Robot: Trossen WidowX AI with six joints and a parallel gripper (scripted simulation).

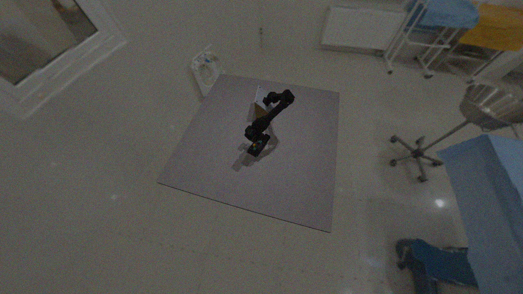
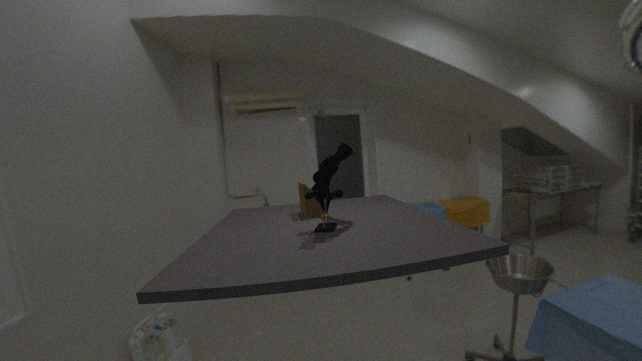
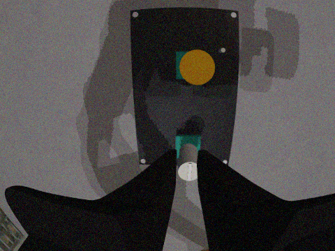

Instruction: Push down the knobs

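Right now the potentiometer with grey knob is 50 mm below my gripper tip and 30 mm behind it. Also, from my gripper tip: teal potentiometer with orange knob (40 mm below, 40 mm ahead, 20 mm to the right).
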